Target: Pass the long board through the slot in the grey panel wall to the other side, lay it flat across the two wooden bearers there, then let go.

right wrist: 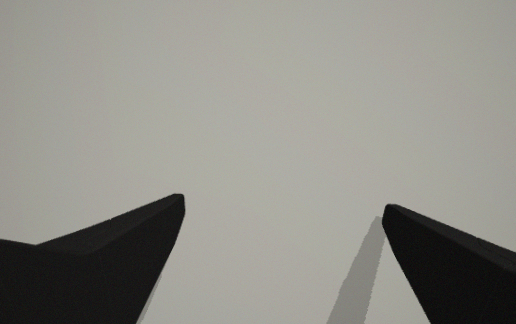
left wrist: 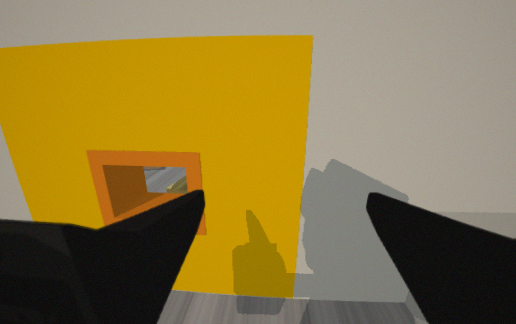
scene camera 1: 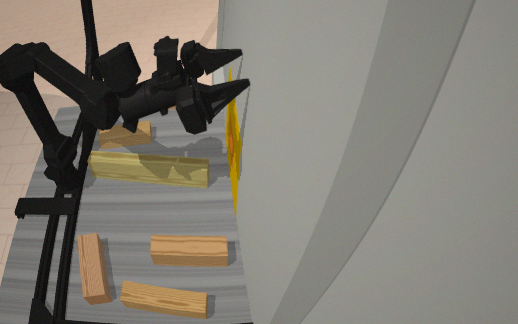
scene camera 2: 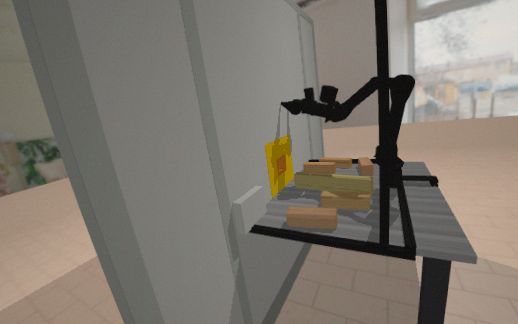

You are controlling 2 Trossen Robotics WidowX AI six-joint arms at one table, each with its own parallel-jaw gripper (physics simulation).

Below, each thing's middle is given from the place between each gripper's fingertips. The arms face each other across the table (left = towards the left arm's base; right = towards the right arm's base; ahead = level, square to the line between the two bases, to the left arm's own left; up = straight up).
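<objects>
My left gripper is 2 cm above the orange slot [left wrist: 118,176], and it's 11 cm short of the slot and 7 cm to the left of it. Then there's the pale block [scene camera 2: 249,208], which is 9 cm below my left hand, 20 cm behind it and 6 cm to the right of it.
My right gripper is 27 cm above the orange slot, 3 cm to the right of it and 12 cm past it. If you count from my right hand, the pale block is 33 cm below, 42 cm behind and 4 cm to the left.
</objects>
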